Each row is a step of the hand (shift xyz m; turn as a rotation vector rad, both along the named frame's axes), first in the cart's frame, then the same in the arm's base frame.
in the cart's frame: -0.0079 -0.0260 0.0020 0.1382 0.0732 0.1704
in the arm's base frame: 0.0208 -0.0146 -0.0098 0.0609 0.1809 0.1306
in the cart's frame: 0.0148 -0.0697 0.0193 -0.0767 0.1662 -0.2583
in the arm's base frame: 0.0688 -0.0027 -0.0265 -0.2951 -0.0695 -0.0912
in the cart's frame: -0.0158 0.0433 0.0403 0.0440 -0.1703 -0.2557
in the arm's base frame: -0.0128 0.0046 0.0597 -0.0096 -0.0521 -0.3058
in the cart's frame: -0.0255 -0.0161 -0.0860 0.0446 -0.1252 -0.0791
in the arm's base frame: -0.0414 -0.0436 -0.0685 0.0589 -0.0078 -0.1428
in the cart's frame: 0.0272 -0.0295 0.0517 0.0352 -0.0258 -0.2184
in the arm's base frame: 0.0576 0.0262 0.0166 -0.1038 -0.0124 -0.1967
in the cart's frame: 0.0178 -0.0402 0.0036 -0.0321 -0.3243 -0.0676
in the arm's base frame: 0.0365 0.0058 -0.0241 0.2139 -0.1353 -0.2162
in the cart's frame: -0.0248 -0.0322 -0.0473 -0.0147 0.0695 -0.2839
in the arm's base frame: -0.0056 -0.0409 -0.0468 -0.2250 -0.0434 -0.1821
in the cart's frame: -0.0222 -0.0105 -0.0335 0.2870 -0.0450 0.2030
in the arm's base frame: -0.0144 -0.0298 -0.0251 0.1940 0.2928 0.0474
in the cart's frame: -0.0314 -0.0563 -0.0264 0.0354 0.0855 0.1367
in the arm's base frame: 0.0250 -0.0504 -0.0411 0.0174 0.0818 0.1423
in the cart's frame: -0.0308 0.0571 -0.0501 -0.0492 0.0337 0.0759
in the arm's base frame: -0.0791 -0.0213 0.0005 0.0114 -0.0234 0.0929
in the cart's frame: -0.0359 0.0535 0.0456 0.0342 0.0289 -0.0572
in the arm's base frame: -0.0204 -0.0105 0.0755 -0.0522 0.0305 -0.0402
